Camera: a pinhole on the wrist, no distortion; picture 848 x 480 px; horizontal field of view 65.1 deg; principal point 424.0 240.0 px. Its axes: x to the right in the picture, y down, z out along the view. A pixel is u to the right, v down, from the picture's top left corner.
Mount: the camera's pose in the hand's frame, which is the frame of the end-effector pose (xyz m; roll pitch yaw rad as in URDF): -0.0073 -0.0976 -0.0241 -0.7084 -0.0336 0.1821
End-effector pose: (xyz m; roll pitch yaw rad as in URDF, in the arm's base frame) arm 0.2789 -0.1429 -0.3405 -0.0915 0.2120 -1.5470
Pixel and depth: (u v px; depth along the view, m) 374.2 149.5 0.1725
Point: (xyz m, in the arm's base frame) 0.2817 -0.1275 -0.2125
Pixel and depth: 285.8 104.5 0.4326
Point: 0.4042 -0.0692 0.0311
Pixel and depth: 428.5 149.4 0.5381
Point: 0.5077 -0.1539 0.0784
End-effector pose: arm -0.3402 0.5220 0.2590 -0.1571 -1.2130 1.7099
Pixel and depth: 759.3 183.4 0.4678
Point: -0.5699 0.2380 0.5258
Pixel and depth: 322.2 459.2 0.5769
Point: -0.7334 0.1871 0.1504
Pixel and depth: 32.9 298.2 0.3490
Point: -0.4428 0.2311 0.0809
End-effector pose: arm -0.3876 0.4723 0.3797 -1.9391 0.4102 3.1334
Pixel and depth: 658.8 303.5 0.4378
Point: -0.3297 0.2912 0.0491
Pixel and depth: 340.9 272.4 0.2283
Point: -0.2859 0.3582 0.3175
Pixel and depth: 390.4 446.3 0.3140
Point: -0.2301 0.3928 0.2143
